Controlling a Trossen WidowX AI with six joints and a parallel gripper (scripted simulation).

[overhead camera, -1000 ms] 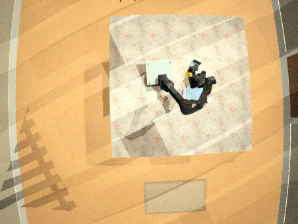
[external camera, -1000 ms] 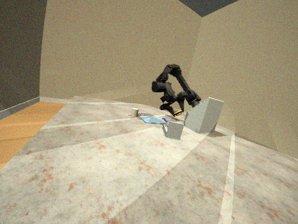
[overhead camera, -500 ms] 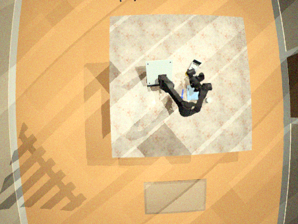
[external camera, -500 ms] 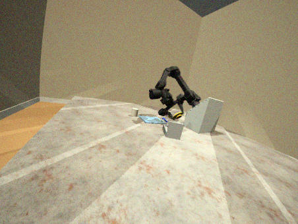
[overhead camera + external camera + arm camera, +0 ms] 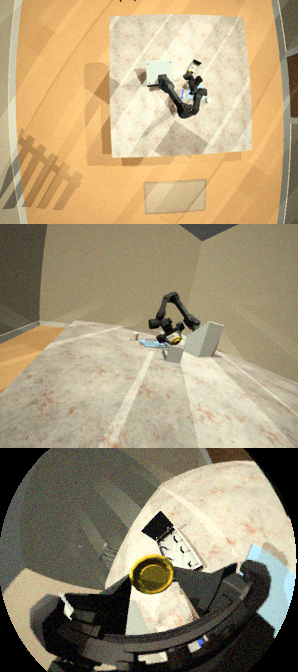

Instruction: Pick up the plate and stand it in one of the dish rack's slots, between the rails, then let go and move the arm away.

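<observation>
Now: gripper tip 6 cm short of the grey dish rack, 4 cm to the right of it and 5 cm above it. Round my gripper tip: blue utensil: 6 cm behind, 18 cm to the right, 7 cm below; then light blue mat: 6 cm ahead, 16 cm to the right, 7 cm below; then yellow plate: 1 cm to the right.
</observation>
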